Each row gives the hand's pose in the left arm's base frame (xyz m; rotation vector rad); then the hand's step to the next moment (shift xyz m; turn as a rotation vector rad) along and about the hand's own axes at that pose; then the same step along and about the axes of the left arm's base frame.
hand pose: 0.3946 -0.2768 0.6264 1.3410 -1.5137 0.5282
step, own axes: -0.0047 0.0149 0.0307 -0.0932 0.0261 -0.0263
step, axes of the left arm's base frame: -0.0260 -0.0190 -0.0122 -0.0249 0.0737 -0.0633
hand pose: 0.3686 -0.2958 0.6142 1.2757 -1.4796 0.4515
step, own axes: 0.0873 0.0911 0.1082 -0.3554 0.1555 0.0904
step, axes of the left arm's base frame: -0.1163 -0.0962 0.0695 -0.2324 0.1458 -0.2887
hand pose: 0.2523 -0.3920 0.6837 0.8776 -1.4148 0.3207
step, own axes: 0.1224 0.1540 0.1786 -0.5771 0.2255 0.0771
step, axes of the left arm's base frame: -0.2103 -0.0585 0.1516 -0.3093 0.2672 -0.4720
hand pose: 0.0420 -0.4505 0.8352 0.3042 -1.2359 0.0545
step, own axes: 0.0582 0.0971 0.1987 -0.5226 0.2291 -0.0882
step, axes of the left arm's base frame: -0.1834 0.0347 0.1321 -0.1397 0.3066 -0.4689
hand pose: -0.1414 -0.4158 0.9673 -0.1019 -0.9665 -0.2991
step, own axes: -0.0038 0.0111 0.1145 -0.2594 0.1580 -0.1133
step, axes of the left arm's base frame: -0.0897 0.0363 0.0623 -0.0010 0.1793 -0.2701
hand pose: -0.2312 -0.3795 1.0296 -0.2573 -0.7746 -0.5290
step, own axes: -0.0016 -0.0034 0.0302 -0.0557 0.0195 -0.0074
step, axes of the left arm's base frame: -0.0208 0.0100 0.0199 -0.0181 0.0333 -0.0459
